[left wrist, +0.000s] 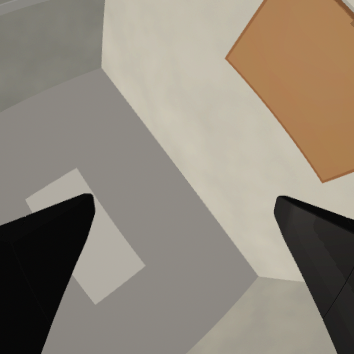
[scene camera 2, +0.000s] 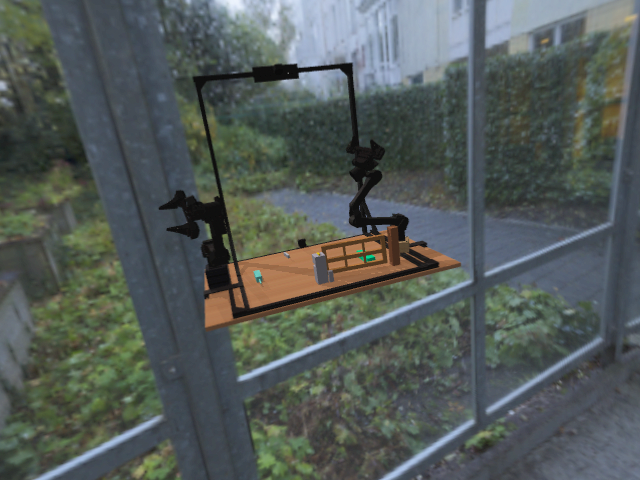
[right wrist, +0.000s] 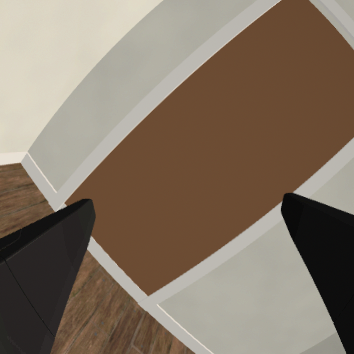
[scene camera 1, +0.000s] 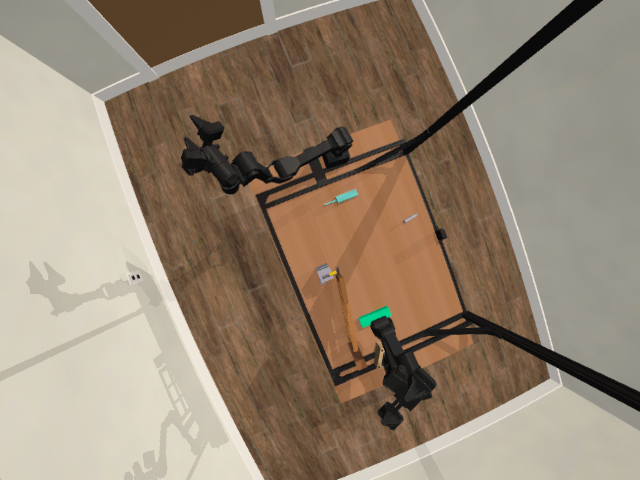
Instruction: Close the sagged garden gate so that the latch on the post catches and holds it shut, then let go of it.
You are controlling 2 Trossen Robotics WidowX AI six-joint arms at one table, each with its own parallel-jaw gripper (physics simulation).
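Where they show: left gripper, fingertip midpoint: (left wrist: 186, 204) (scene camera 2: 362, 137) (scene camera 1: 393, 412); right gripper, fingertip midpoint: (scene camera 2: 162, 218) (right wrist: 189, 205) (scene camera 1: 187, 126); left arm's base, origin of the base link: (scene camera 2: 399, 239) (scene camera 1: 389, 359); right arm's base, origin of the base link: (scene camera 1: 336, 149).
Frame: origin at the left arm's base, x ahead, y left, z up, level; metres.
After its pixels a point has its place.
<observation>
The brown lattice gate (scene camera 1: 342, 297) @[x 0.280, y 0.281, z 0.083 m] (scene camera 2: 384, 249) @[x 0.063, y 0.197, z 0.016 m] stands upright beside its brown hinge post (scene camera 1: 360, 359) @[x 0.040, y 0.169, z 0.116 m] (scene camera 2: 393, 246) @[x 0.019, y 0.186, z 0.026 m]. Its free end is close to the grey latch post (scene camera 1: 323, 270) @[x 0.377, y 0.375, z 0.062 m] (scene camera 2: 320, 270) @[x 0.352, y 0.390, z -0.009 m]. A yellow piece (scene camera 1: 333, 273) @[x 0.370, y 0.331, z 0.058 m] (scene camera 2: 318, 254) @[x 0.365, y 0.344, z 0.056 m] sits at the post's top, by the gate's end; I cannot tell whether the latch has caught. My left gripper (scene camera 2: 363, 145) @[x 0.125, y 0.196, z 0.566 m] (left wrist: 186, 204) @[x 0.125, y 0.196, z 0.566 m] is open and empty, raised high, away from the gate. My right gripper (scene camera 1: 189, 129) @[x 0.767, y 0.857, z 0.398 m] (scene camera 2: 163, 218) @[x 0.767, y 0.857, z 0.398 m] (right wrist: 189, 205) @[x 0.767, y 0.857, z 0.398 m] is open and empty, out past the table's edge, far from the gate.
A green block (scene camera 1: 374, 316) @[x 0.183, y 0.093, z -0.043 m] (scene camera 2: 369, 257) @[x 0.150, y 0.146, z -0.043 m] lies near the gate. A teal tool (scene camera 1: 346, 196) @[x 0.716, y 0.314, z -0.048 m] (scene camera 2: 257, 276) @[x 0.703, y 0.352, z -0.048 m] and a small grey bar (scene camera 1: 409, 218) @[x 0.667, y -0.004, z -0.060 m] (scene camera 2: 286, 254) @[x 0.669, y -0.005, z -0.062 m] lie farther off. A tan piece (scene camera 1: 379, 355) @[x 0.015, y 0.049, z 0.000 m] (scene camera 2: 403, 246) @[x -0.022, y 0.049, z -0.023 m] stands near the hinge post. Black frame rails edge the table.
</observation>
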